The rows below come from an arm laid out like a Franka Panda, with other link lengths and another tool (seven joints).
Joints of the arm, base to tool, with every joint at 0 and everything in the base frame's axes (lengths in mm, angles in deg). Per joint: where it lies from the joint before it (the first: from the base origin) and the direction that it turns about. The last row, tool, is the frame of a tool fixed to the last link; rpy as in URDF.
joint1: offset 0 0 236.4 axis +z
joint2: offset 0 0 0 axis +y
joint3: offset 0 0 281.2 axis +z
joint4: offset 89.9 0 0 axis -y
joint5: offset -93.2 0 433.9 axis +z
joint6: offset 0 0 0 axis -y
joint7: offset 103.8 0 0 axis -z
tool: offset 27 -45 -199.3 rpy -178.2 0 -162.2
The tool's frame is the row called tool.
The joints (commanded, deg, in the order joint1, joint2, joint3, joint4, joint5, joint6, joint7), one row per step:
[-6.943, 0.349, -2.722, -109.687, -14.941, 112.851, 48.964]
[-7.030, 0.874, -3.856, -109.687, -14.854, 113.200, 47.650]
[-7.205, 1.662, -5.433, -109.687, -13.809, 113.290, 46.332]
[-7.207, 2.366, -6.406, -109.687, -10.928, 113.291, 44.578]
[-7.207, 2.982, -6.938, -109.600, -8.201, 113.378, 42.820]
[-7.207, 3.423, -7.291, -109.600, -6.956, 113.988, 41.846]
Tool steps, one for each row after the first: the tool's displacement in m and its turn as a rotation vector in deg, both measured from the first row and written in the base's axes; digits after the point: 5 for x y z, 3 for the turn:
[-0.00157, -0.01324, -0.00518, 0.083, 0.491, 0.107]
[-0.00630, -0.02983, -0.01495, 1.092, 1.298, -0.712]
[-0.00832, -0.03390, -0.02627, 3.772, 1.758, -1.007]
[-0.00789, -0.03365, -0.03524, 6.260, 1.901, -0.789]
[-0.00617, -0.03498, -0.04039, 7.299, 1.605, -0.545]

